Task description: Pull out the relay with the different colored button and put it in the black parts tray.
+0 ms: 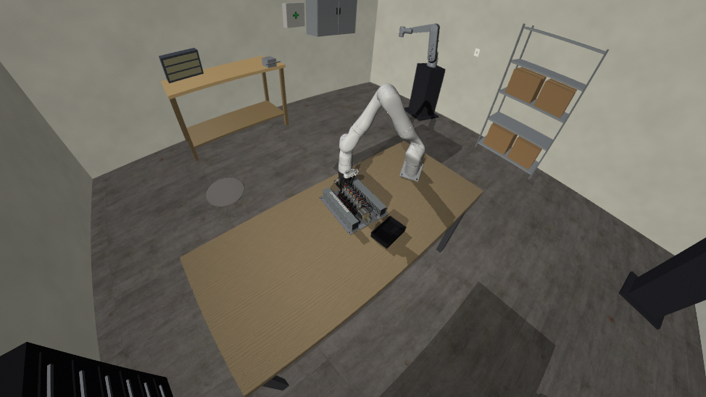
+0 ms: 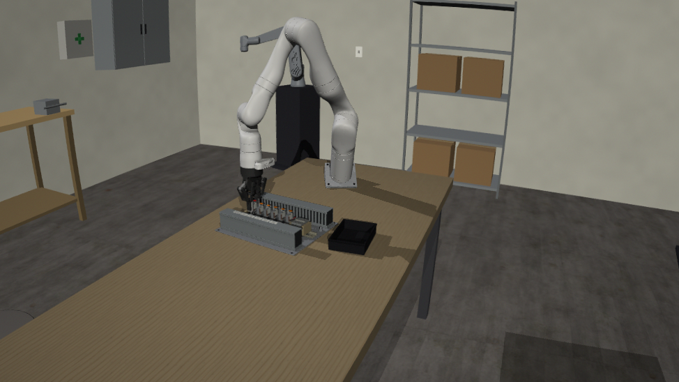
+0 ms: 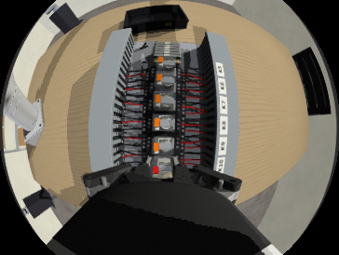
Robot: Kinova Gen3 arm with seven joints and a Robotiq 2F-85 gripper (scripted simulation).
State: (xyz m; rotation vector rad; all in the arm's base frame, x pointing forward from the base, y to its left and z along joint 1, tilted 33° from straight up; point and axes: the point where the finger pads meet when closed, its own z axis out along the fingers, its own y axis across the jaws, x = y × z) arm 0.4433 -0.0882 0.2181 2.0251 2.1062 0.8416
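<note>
Now: the black parts tray 80 mm behind my hand, 350 mm to the left of it and 40 mm below it. Also, from my hand: relay: 10 mm below.
</note>
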